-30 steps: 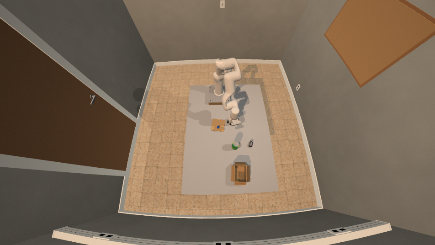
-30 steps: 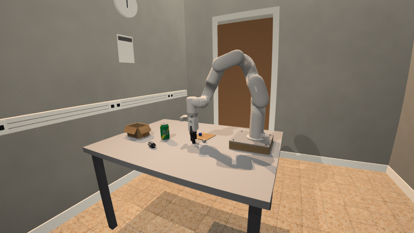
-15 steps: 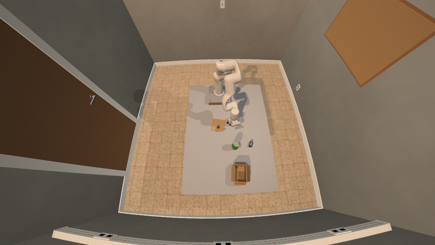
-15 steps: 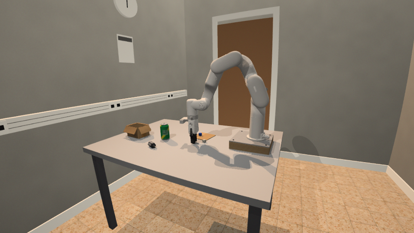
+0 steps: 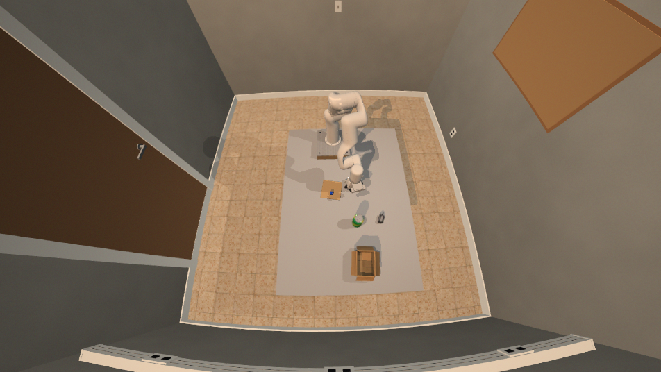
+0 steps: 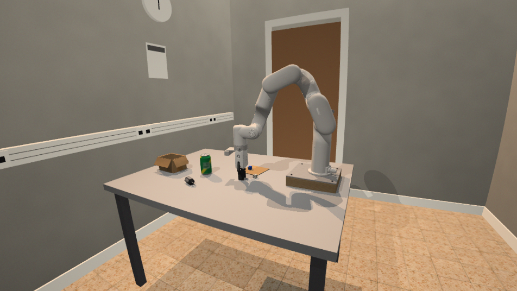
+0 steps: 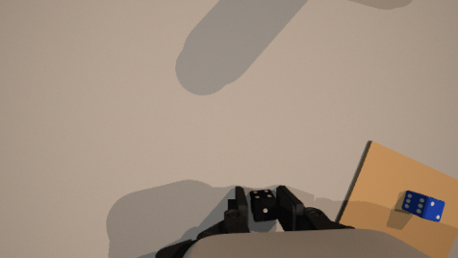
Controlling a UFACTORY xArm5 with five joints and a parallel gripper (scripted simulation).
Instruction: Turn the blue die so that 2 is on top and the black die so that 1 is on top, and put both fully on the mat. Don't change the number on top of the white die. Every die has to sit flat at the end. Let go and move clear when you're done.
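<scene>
My gripper is now 10 mm above the black die. Round my hand: white die 60 mm to the right, 50 mm behind, 10 mm below; then mat 150 mm to the right, 30 mm ahead, 20 mm below; then blue die 150 mm to the right, 60 mm ahead, 10 mm below.
</scene>
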